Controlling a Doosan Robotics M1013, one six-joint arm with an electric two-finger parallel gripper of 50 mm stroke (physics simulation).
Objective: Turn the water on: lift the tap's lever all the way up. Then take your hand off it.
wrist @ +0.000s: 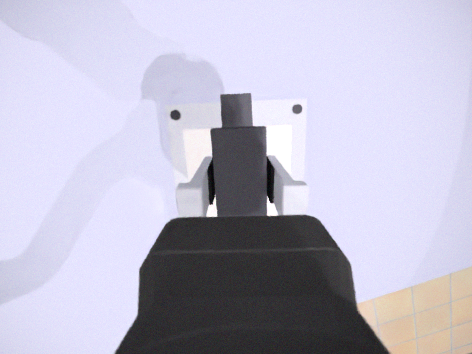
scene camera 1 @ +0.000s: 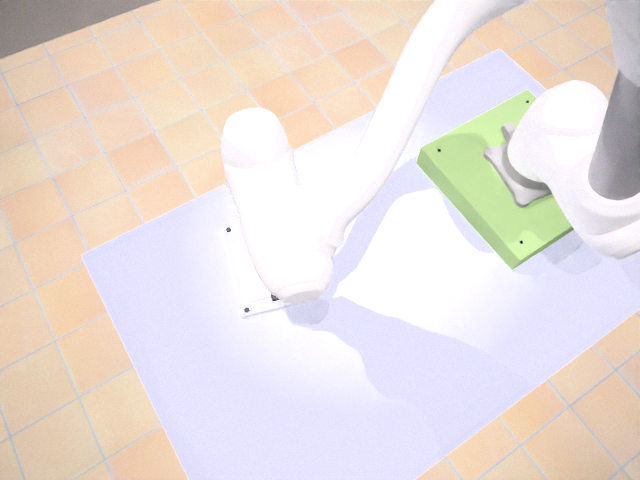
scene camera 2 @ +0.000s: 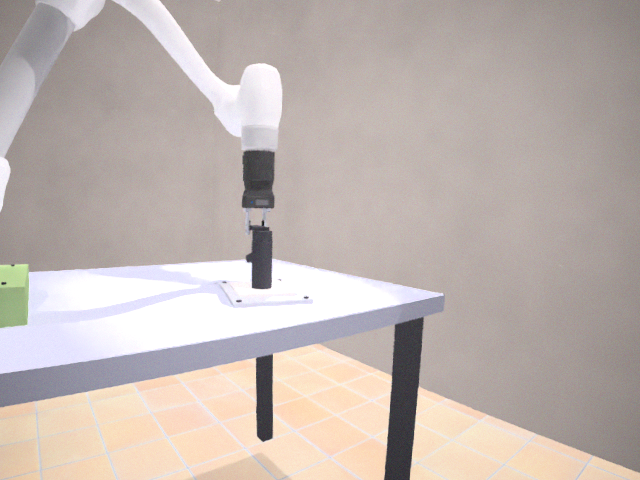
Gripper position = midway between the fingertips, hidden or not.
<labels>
gripper: wrist 240, 170; scene camera 2 255, 234
</labels>
